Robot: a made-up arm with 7 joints. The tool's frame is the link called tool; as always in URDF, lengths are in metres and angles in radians. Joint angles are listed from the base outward. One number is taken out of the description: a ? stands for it. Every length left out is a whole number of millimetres.
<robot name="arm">
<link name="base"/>
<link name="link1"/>
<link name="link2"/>
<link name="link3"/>
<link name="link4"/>
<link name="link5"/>
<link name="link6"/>
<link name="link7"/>
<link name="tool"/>
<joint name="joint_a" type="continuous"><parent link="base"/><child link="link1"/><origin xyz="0.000 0.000 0.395"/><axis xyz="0 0 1"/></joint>
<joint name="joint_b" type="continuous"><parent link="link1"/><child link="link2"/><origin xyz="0.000 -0.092 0.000"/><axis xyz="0 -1 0"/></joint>
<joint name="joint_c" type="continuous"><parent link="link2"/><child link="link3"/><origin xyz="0.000 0.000 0.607"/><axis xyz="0 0 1"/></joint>
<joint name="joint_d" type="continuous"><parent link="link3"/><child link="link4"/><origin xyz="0.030 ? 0.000"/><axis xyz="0 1 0"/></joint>
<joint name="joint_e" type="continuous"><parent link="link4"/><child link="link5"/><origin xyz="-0.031 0.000 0.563"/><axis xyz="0 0 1"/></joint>
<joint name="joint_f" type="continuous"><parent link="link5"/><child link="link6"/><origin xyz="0.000 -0.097 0.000"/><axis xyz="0 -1 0"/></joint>
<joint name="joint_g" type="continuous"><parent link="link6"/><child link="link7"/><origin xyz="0.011 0.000 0.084"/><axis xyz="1 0 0"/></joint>
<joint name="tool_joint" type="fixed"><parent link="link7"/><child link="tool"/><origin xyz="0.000 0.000 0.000" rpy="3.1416 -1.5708 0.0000"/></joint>
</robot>
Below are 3 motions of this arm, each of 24 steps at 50 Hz.
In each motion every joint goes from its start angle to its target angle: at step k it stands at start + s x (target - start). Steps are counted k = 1, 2, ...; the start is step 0. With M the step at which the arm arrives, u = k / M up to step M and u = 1 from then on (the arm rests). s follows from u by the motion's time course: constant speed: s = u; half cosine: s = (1 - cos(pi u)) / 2; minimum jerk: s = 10 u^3 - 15 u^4 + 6 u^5.
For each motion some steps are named. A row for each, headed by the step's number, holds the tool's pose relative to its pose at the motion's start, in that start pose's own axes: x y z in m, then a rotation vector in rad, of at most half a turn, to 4 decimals.
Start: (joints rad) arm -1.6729 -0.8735 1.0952 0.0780 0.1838 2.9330 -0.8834
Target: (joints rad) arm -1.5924 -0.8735 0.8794 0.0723 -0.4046 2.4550 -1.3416
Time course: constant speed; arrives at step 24
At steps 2, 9, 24:
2: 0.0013 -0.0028 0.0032 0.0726 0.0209 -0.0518
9: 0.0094 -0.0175 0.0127 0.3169 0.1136 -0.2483
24: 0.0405 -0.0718 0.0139 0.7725 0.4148 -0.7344

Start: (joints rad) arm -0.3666 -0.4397 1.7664 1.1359 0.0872 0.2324 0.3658
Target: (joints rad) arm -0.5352 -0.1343 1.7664 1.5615 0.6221 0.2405 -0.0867
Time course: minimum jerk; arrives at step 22
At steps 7, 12, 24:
7: -0.0253 -0.0217 0.0627 0.0050 -0.0817 -0.0624
12: -0.0846 -0.0370 0.1969 0.0296 -0.2427 -0.1484
24: -0.1547 -0.0116 0.3293 0.0746 -0.3789 -0.1744

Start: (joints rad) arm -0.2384 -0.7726 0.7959 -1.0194 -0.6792 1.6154 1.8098
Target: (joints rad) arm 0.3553 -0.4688 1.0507 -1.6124 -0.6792 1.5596 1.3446
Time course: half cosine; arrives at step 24
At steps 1, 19, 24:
1: 0.0005 -0.0010 -0.0004 0.0012 0.0023 0.0013
19: 0.2106 -0.0742 -0.1823 -0.0262 0.6675 0.1667
24: 0.2347 -0.0658 -0.2179 -0.0696 0.7549 0.1715

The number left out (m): 0.085
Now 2 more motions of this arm.
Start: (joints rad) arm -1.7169 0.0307 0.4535 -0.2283 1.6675 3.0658 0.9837
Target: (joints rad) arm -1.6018 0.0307 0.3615 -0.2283 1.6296 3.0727 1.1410
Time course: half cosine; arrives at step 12
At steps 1, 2, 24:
1: 0.0001 0.0000 0.0002 0.0004 -0.0001 0.0027
2: 0.0003 0.0000 0.0008 0.0014 -0.0004 0.0106
24: 0.0055 0.0005 0.0115 0.0212 -0.0069 0.1582

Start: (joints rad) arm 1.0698 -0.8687 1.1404 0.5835 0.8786 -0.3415 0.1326
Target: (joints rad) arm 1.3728 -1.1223 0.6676 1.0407 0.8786 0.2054 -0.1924
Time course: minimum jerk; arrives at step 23
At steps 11, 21, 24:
11: 0.0625 0.3141 0.0744 0.0082 0.1057 0.2151
21: 0.0056 0.6615 0.1879 -0.1299 0.1868 0.4674
24: 0.0042 0.6649 0.1891 -0.1322 0.1873 0.4700

